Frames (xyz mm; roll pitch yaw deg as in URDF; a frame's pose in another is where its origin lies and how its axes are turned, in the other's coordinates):
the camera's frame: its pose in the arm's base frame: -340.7 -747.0 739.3 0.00 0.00 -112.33
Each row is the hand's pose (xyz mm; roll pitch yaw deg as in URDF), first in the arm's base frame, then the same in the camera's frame.
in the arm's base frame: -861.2 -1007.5 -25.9 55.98 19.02 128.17
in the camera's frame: 438.7 -382.5 -765.2 55.98 19.02 -119.50
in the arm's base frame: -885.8 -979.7 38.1 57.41 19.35 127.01
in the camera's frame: 422.4 -415.8 -701.2 57.41 19.35 -120.66
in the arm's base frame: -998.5 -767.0 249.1 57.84 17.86 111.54
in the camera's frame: 268.4 -600.9 -490.2 57.84 17.86 -136.13
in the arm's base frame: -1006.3 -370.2 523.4 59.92 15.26 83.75
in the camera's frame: -95.7 -758.8 -215.9 59.92 15.26 -163.92
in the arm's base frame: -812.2 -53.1 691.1 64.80 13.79 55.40
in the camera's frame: -462.7 -699.8 -48.2 64.80 13.79 167.73
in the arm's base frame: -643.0 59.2 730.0 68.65 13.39 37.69
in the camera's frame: -630.9 -585.9 -9.3 68.65 13.39 150.02
